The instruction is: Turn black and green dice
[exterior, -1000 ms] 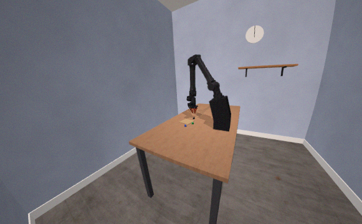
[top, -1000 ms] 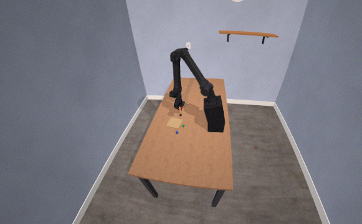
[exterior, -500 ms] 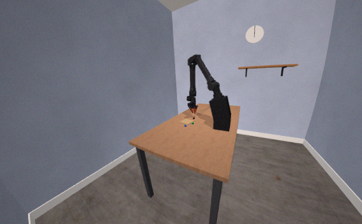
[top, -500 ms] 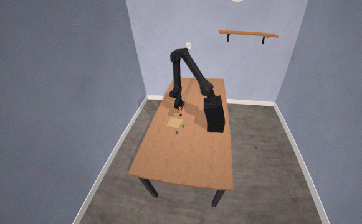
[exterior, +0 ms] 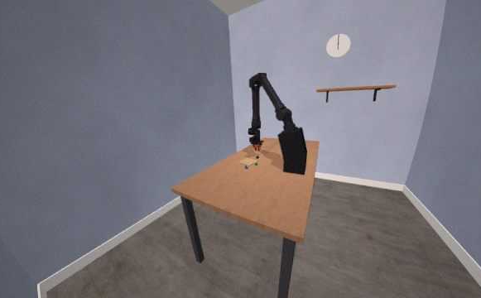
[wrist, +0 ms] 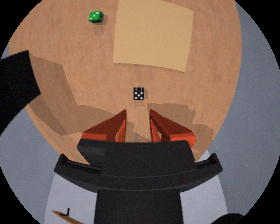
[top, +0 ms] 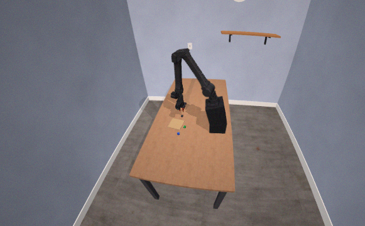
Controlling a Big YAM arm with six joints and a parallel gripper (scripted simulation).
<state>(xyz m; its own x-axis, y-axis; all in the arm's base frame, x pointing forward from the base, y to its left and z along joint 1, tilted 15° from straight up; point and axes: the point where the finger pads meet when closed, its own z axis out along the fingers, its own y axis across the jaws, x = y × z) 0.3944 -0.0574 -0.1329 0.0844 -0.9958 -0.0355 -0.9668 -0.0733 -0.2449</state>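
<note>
The black die lies 80 mm below my hand. Also, from my hand: green die 90 mm behind, 150 mm to the left, 80 mm below; blue die 60 mm behind, 250 mm to the left, 80 mm below; tan mat 20 mm ahead, 130 mm to the left, 80 mm below.
</note>
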